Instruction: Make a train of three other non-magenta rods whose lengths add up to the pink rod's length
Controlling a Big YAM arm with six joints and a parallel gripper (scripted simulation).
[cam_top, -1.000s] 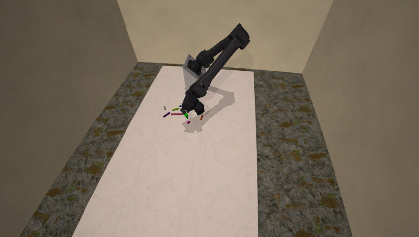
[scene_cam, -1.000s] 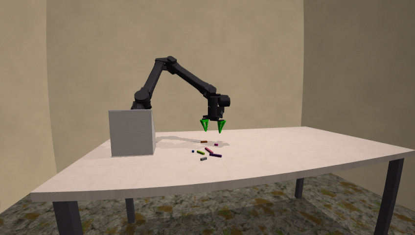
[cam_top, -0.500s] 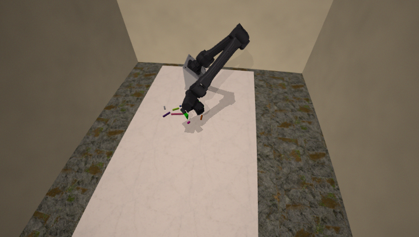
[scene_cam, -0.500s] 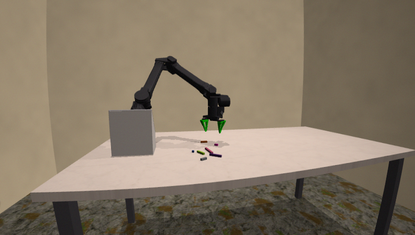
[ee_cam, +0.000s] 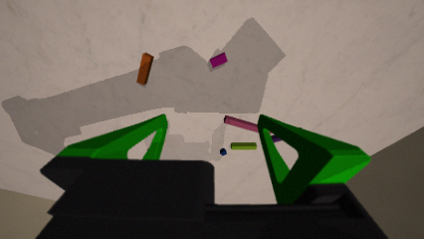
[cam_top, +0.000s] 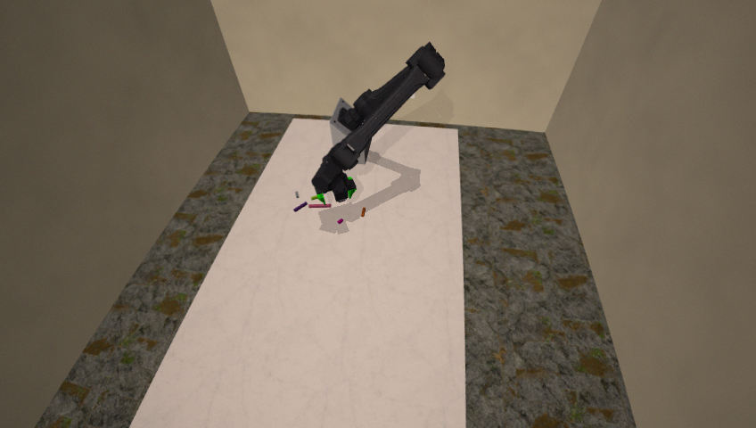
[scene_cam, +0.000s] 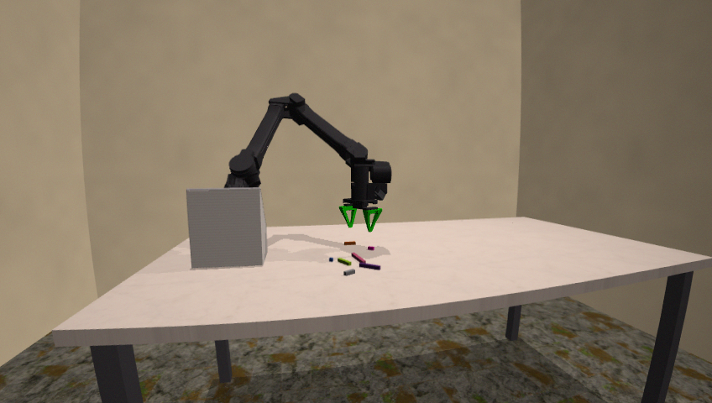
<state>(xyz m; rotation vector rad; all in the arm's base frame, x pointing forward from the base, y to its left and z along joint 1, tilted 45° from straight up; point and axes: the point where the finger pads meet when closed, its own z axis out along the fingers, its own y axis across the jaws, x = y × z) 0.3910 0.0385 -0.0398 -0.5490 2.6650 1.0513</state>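
The blue rod is 11 cm behind my hand, 8 cm to the right of it and 8 cm below it. Round my hand: magenta rod (8 cm below, 4 cm ahead, 1 cm to the left); then orange rod (9 cm to the left, 8 cm below, 1 cm behind); then pink rod (9 cm to the right, 8 cm below, 3 cm behind).
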